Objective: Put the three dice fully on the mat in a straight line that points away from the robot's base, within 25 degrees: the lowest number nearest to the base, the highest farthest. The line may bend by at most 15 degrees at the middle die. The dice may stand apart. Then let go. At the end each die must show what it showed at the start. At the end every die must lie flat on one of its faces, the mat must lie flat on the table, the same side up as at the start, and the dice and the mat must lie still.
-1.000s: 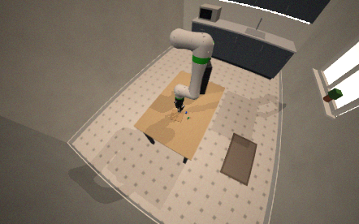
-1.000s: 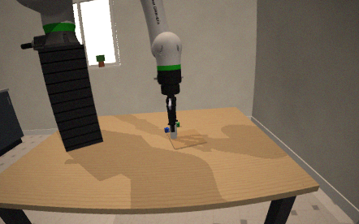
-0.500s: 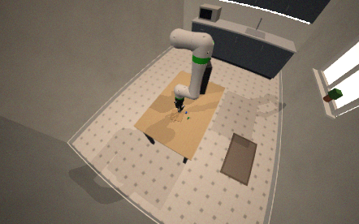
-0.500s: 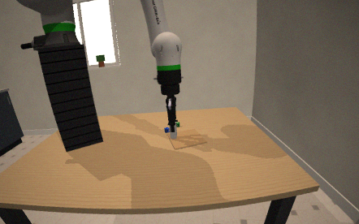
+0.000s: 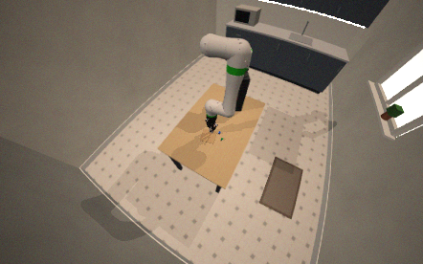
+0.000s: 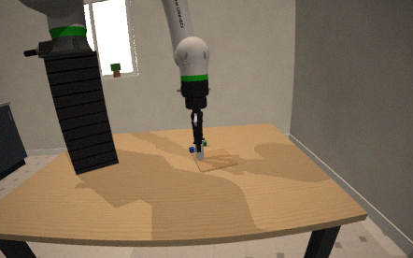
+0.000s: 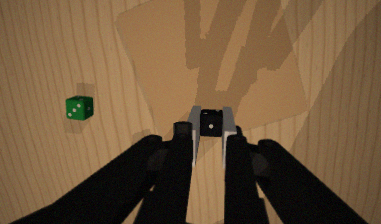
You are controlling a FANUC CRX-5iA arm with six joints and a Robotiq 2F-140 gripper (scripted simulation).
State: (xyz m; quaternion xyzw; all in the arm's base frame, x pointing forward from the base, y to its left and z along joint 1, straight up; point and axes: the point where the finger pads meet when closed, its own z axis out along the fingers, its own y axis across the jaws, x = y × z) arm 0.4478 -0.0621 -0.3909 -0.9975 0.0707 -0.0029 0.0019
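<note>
Now: hand 2 cm above the black die. Round my hand: blue die: 3 cm behind, 8 cm to the left, 3 cm below; green die: 3 cm ahead, 13 cm to the left, 3 cm below; tan mat: 5 cm ahead, 1 cm to the right, 4 cm below.
</note>
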